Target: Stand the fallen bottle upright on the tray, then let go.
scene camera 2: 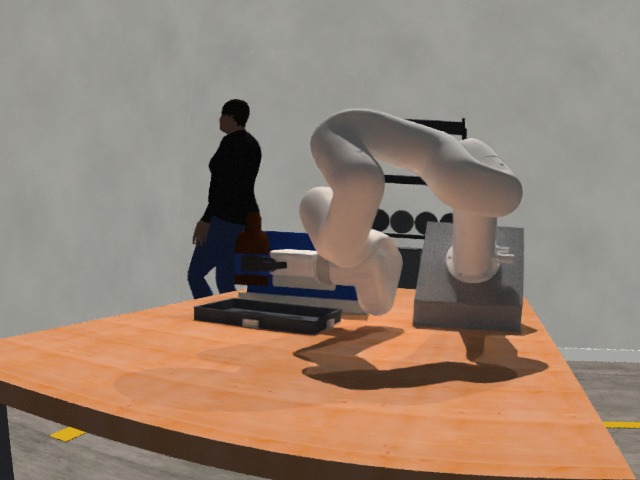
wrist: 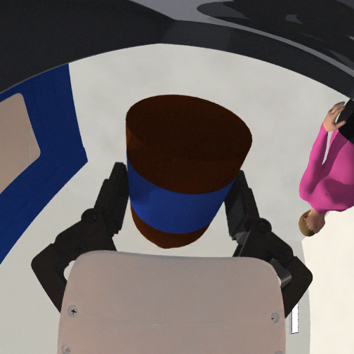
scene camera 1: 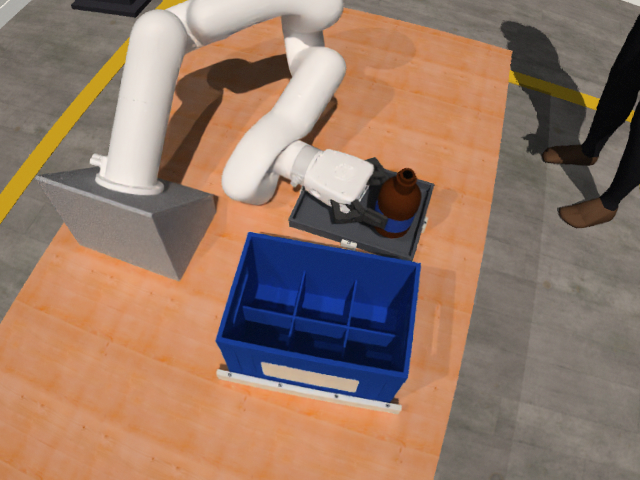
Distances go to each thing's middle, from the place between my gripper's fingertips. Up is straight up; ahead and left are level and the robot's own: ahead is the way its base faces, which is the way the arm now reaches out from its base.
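Scene:
Brown bottle (scene camera 1: 399, 198): my hand 3 cm below it. Strip (scene camera 1: 247, 380): from my hand, 5 cm behind, 34 cm to the right, 10 cm below.

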